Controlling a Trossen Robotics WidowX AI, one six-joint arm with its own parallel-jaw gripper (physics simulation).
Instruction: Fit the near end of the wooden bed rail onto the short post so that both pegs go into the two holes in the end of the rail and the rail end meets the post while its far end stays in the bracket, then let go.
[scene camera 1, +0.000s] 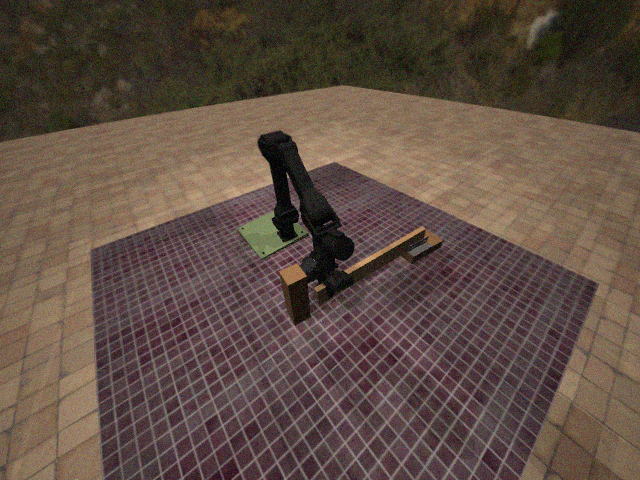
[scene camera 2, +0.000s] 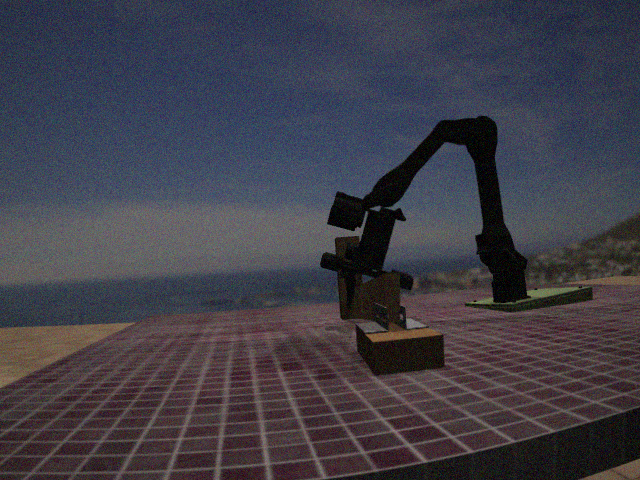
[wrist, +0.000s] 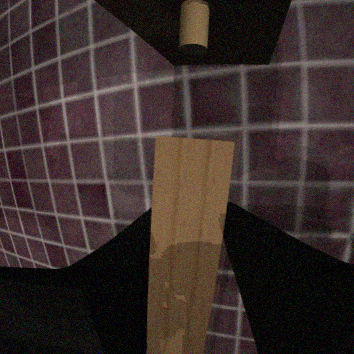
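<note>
On scene camera 2 you'd see my gripper (scene camera 2: 355, 311) gripping a wooden bed rail (scene camera 2: 385, 289), and there's a short post (scene camera 2: 345, 314) as well. Scene camera 1 gives me the wooden bed rail (scene camera 1: 379, 259) along with my gripper (scene camera 1: 327, 295). And in the wrist view I'm seeing the wooden bed rail (wrist: 191, 176), my gripper (wrist: 194, 209) and the short post (wrist: 232, 39).
</note>
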